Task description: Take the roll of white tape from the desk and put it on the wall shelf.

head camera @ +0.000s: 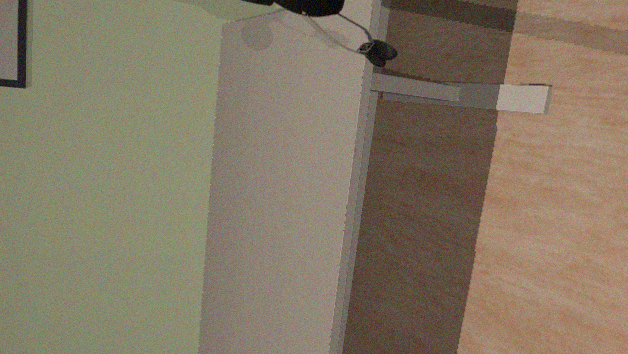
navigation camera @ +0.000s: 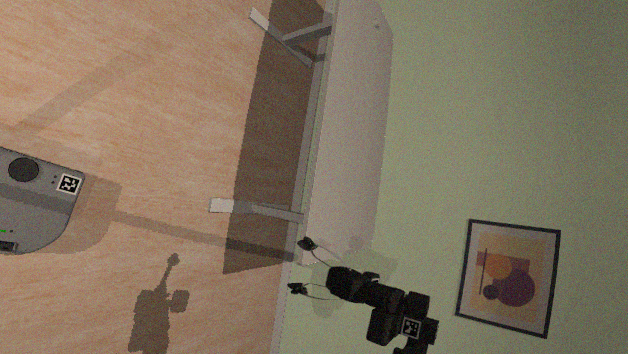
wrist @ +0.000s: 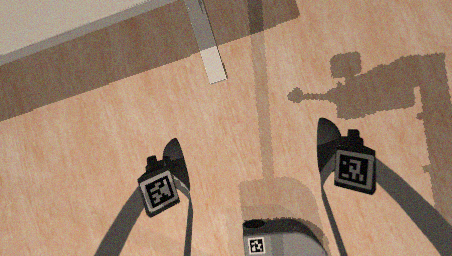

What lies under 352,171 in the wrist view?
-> The gripper.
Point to the gripper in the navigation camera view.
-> At 295,263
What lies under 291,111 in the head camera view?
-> A grey desk.
